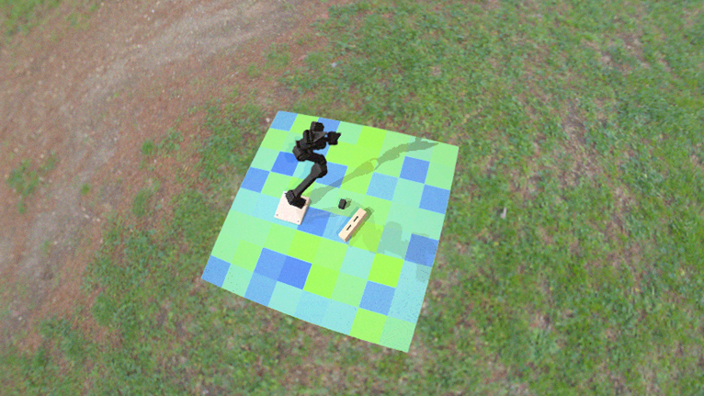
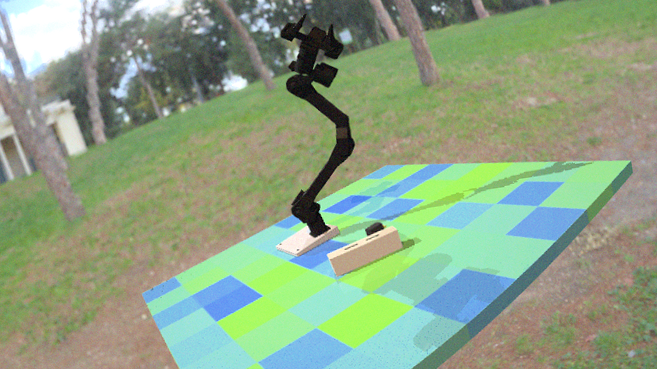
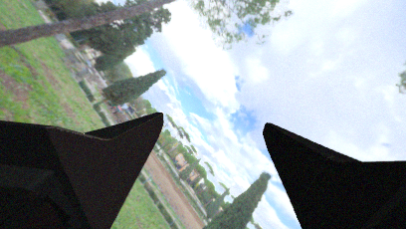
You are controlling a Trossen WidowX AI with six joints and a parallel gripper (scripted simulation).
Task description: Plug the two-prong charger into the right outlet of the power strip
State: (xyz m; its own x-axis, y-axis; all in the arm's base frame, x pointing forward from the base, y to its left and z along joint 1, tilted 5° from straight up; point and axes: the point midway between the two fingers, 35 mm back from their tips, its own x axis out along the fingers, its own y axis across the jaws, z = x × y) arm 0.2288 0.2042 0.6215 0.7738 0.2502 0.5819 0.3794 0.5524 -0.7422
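The two-prong charger lies 3 cm behind my gripper tip, 4 cm to the right of it and 66 cm below it.
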